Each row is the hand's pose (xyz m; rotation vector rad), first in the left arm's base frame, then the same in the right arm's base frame.
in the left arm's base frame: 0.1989 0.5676 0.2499 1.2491 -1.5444 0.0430
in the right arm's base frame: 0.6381 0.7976 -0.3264 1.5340 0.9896 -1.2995
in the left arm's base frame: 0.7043 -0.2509 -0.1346 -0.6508 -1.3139 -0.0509
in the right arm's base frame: -0.2834 0.8128 -0.7994 0.8745 0.6879 0.4230
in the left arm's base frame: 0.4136 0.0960 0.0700 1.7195 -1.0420 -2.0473
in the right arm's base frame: 0.1717 0.7492 -0.6110 -0.5549 1.3383 -2.1112
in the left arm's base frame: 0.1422 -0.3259 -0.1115 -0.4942 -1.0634 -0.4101
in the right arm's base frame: -0.0568 0.2934 -0.7681 0.6385 1.0843 0.3549
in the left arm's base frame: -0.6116 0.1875 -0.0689 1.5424 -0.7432 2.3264
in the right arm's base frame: 0.5662 -0.1481 -0.2675 -2.5085 0.4325 0.6923
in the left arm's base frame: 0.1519 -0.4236 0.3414 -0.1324 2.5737 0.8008
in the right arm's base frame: 0.2257 0.3713 -1.1272 -0.0319 -0.6665 -1.3211
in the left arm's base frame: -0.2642 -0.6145 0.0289 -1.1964 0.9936 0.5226
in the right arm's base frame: 0.0805 -0.1485 -1.0007 0.5790 1.2301 2.8045
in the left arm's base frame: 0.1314 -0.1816 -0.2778 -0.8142 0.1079 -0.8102
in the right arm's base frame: -0.1025 0.3030 -0.5527 -0.1499 1.7447 1.1603
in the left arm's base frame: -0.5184 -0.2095 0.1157 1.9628 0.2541 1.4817
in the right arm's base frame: 0.4615 -0.1846 -0.7012 -1.8932 -0.6712 0.6717
